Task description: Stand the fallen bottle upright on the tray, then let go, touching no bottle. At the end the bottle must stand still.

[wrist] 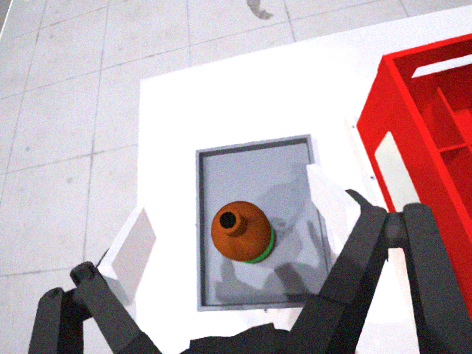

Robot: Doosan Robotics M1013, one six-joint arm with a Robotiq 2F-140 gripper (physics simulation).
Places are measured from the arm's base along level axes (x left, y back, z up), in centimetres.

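Pixels of known places: gripper, between the fingertips: (228,203).
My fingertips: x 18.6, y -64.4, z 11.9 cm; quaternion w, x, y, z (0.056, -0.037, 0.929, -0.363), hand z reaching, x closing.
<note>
Ahead of a thing's pixels: the offset from my fingertips to its top centre. "spot": to the spot under its first point. Level surfaces: height alone.
A brown bottle @(dx +1.6, dy -0.1, dz -6.5 cm) (243,232) with a green band stands upright on the grey tray @(spot: dx +2.1, dy -10.7, dz -22.0 cm) (240,175), in the left part of it, seen from above with its dark open mouth facing up. My gripper (228,203) is wide open with nothing between its white finger pads. It hangs above the tray, with one pad to the left of the bottle in the view and the other to the right; both look apart from the bottle. The bottle's base is hidden under its shoulder.
The tray lies on a white table @(dz -22.5 cm) (240,105). A red crate @(spot: dx -17.6, dy -13.3, dz -13.4 cm) (370,110) with inner dividers stands to the right of the tray, behind the right finger. A tiled floor (60,125) shows beyond the table's left and far edges.
</note>
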